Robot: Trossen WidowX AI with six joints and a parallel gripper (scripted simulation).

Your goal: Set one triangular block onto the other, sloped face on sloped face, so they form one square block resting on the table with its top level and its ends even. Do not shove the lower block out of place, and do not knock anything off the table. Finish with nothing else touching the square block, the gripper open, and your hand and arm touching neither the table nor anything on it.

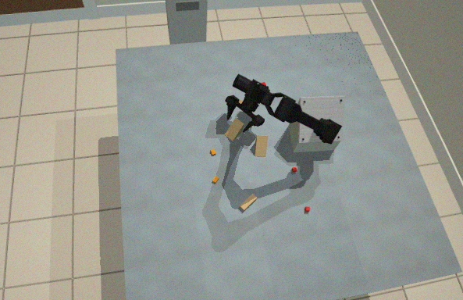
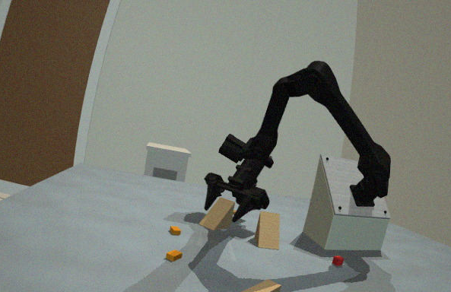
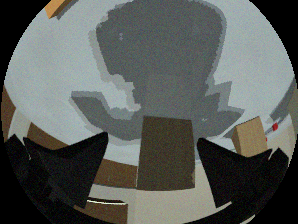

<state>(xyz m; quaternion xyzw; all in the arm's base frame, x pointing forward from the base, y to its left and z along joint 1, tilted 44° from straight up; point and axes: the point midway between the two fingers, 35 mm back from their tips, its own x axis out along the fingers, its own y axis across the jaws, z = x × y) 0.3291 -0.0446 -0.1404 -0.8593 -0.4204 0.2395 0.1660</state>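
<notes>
Now: gripper tip 1 cm to the right of the tan triangular block. Round my gripper tip: flat tan plank 35 cm to the left, 1 cm below, 1 cm ahead.
</notes>
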